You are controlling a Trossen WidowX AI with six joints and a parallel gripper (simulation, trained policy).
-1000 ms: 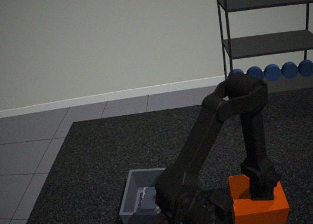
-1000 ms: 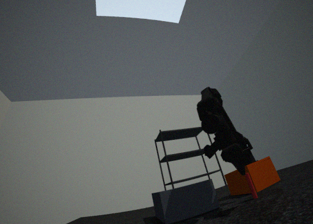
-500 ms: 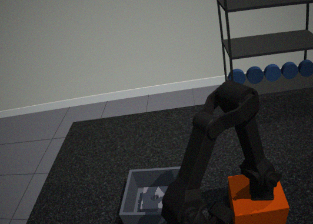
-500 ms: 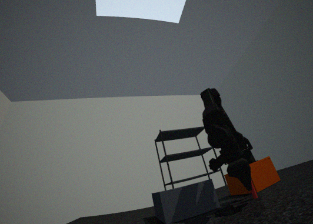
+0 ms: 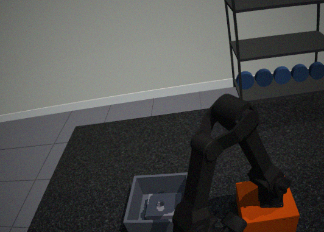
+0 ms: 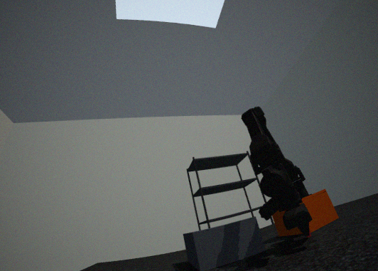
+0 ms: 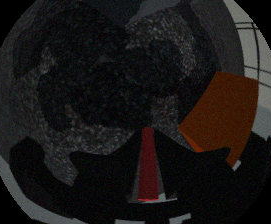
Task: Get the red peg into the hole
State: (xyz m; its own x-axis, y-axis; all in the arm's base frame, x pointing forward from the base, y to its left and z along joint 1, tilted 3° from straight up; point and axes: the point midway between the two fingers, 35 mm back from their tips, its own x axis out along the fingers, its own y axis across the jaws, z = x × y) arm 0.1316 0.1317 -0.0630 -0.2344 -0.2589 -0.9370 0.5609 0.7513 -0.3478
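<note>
My gripper tip is now 22 cm short of the pale plate, 13 cm to the left of it and 4 cm below it. Also, from my gripper tip: grey box (22 cm ahead, 13 cm to the right, 2 cm above); red peg (1 cm to the left, 3 cm above).
</note>
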